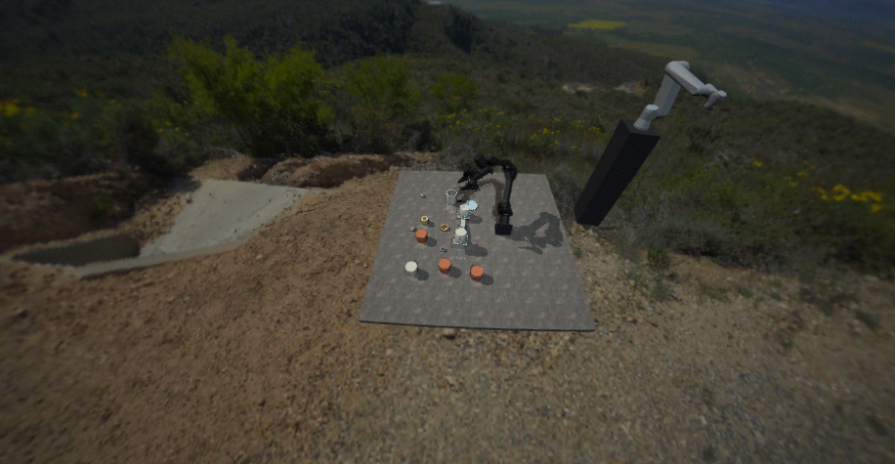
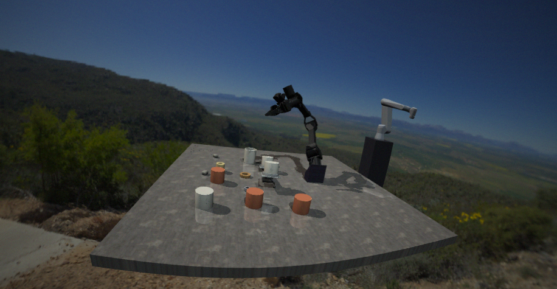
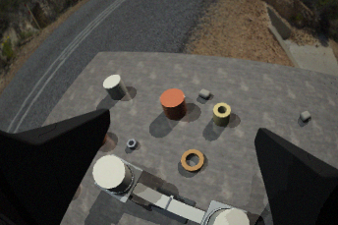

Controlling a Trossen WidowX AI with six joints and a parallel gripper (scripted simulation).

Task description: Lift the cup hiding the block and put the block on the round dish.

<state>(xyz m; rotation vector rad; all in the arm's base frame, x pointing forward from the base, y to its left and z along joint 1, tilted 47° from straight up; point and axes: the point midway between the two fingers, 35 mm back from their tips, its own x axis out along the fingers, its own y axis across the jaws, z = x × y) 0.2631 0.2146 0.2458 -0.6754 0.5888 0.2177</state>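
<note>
The teal block lies 32 cm below my gripper tip, 7 cm to the right of it and 3 cm behind it. Round my gripper tip: grey balance 32 cm below, 6 cm to the left, 4 cm behind; then round dish 35 cm below, 19 cm to the right, 7 cm behind.
</note>
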